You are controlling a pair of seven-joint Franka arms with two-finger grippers.
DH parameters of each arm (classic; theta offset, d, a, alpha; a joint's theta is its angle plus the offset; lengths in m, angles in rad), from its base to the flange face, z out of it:
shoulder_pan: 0 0.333 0 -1.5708
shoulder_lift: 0 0 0 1.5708
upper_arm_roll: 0 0.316 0.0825 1.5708
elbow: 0 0 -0.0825 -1.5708
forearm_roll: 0 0.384 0 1.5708
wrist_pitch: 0 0 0.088 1.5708
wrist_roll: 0 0.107 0 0
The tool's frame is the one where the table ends.
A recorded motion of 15 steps. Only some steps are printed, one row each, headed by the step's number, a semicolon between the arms.
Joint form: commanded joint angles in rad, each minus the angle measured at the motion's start. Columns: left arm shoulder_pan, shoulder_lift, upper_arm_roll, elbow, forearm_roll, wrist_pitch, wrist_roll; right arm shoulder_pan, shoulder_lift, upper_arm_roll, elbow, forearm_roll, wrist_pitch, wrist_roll.
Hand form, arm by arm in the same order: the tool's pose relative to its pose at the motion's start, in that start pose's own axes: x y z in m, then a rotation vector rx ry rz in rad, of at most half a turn. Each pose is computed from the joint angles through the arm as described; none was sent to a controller.
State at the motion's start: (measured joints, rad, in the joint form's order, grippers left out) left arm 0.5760 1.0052 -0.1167 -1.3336 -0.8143 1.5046 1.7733; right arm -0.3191 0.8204 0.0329 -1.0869 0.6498 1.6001 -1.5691
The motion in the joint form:
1: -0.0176 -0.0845 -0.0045 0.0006 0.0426 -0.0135 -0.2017; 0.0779 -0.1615 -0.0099 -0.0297 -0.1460 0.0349 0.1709
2: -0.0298 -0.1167 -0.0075 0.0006 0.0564 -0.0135 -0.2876; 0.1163 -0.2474 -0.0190 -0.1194 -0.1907 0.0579 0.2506
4: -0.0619 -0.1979 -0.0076 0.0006 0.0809 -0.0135 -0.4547; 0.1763 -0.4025 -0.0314 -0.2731 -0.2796 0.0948 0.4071
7: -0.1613 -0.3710 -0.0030 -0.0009 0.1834 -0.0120 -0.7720; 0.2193 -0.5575 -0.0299 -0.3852 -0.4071 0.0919 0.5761
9: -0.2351 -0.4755 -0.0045 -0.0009 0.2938 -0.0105 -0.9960; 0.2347 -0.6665 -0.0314 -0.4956 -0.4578 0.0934 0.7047
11: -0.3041 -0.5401 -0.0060 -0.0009 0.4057 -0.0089 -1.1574; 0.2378 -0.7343 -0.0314 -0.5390 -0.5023 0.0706 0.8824
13: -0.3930 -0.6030 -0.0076 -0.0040 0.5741 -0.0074 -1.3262; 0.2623 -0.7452 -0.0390 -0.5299 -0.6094 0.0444 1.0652
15: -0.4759 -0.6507 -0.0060 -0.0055 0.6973 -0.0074 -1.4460; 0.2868 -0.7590 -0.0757 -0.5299 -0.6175 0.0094 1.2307
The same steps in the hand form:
1: 0.0480 0.0210 -0.0168 0.0234 -0.0708 -0.1334; 0.0838 -0.0448 -0.0458 -0.1209 -0.1588 0.0338
2: 0.0686 0.0290 -0.0193 0.0377 -0.0973 -0.1902; 0.1041 -0.0690 -0.0448 -0.1411 -0.2092 0.0864
4: 0.1188 0.0518 -0.0259 0.0843 -0.1509 -0.2866; 0.1329 -0.1162 -0.0480 -0.1985 -0.2934 0.1890
7: 0.2239 0.1114 -0.0174 0.2147 -0.3027 -0.4409; 0.1589 -0.1706 -0.0651 -0.2857 -0.3924 0.2846
9: 0.2833 0.1555 -0.0013 0.3433 -0.4120 -0.5505; 0.1588 -0.2058 -0.0698 -0.3300 -0.4242 0.3928
11: 0.3204 0.1861 0.0203 0.4628 -0.5061 -0.6204; 0.1597 -0.2303 -0.0819 -0.3921 -0.4346 0.5536
13: 0.3544 0.2187 0.0490 0.6370 -0.6266 -0.6735; 0.1621 -0.2371 -0.0872 -0.4924 -0.4960 0.7015
15: 0.3826 0.2478 0.0770 0.7786 -0.6969 -0.6818; 0.1573 -0.2437 -0.0951 -0.5332 -0.4777 0.8773

